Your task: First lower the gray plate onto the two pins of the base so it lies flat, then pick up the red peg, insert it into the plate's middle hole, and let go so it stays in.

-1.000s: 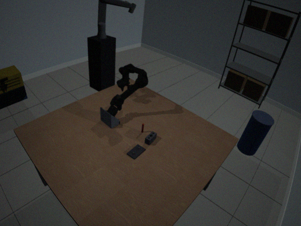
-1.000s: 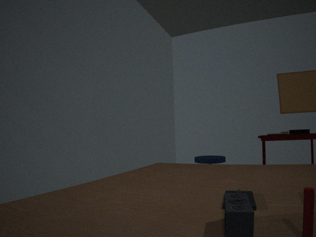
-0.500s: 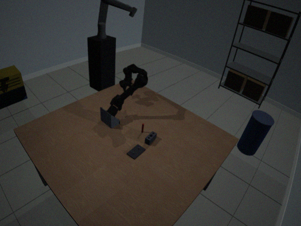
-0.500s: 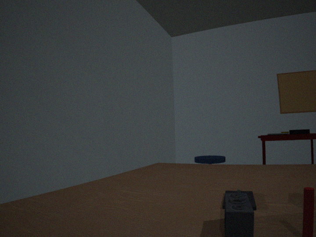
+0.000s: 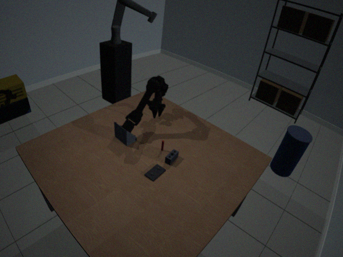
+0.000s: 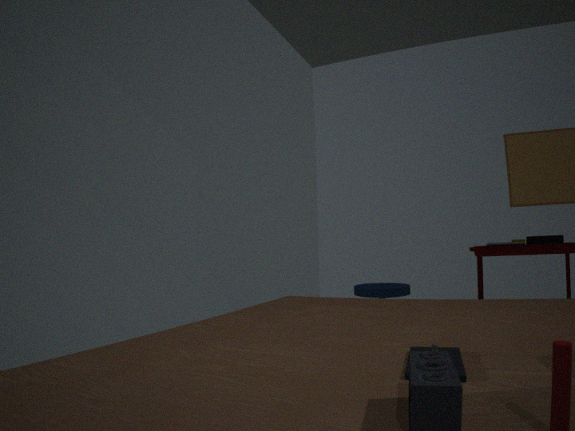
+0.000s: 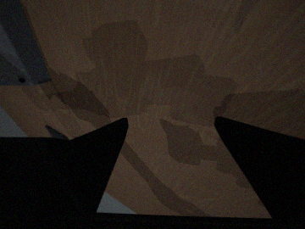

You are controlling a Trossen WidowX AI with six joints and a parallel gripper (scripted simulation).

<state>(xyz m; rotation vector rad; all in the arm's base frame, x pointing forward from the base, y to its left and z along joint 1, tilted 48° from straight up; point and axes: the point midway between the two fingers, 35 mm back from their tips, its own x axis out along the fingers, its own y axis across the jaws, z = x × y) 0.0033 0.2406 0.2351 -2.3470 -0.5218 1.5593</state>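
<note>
The gray plate lies 340 mm ahead of my gripper tip and 260 mm to the right of it. Round my gripper tip: dark base: 420 mm to the right, 330 mm ahead, 30 mm below; red peg: 240 mm ahead, 230 mm to the right.
</note>
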